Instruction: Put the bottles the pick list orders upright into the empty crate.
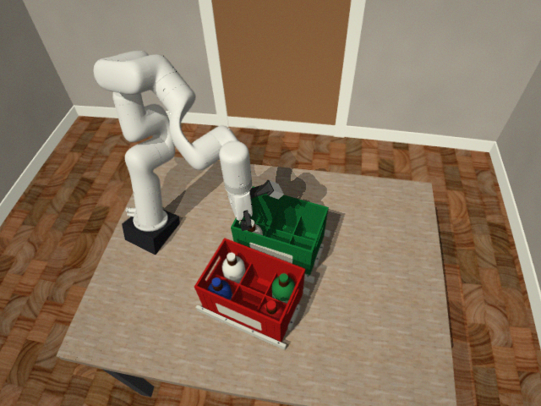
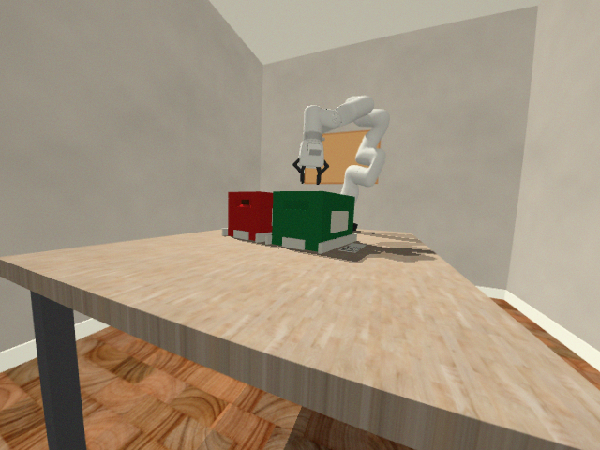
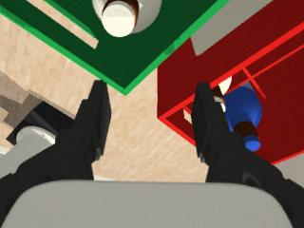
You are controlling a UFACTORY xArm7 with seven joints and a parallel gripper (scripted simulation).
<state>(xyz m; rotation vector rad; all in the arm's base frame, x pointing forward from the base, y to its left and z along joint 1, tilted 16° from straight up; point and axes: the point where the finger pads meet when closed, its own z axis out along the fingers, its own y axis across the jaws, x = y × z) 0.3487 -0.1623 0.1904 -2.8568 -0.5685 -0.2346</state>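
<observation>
Right now the white-labelled bottle is 40 mm behind my hand, 90 mm to the right of it and 150 mm below it. Round my hand: green crate 110 mm ahead, 50 mm to the left, 160 mm below; red crate 30 mm ahead, 170 mm to the right, 160 mm below; blue-labelled bottle 70 mm behind, 180 mm to the right, 150 mm below.
</observation>
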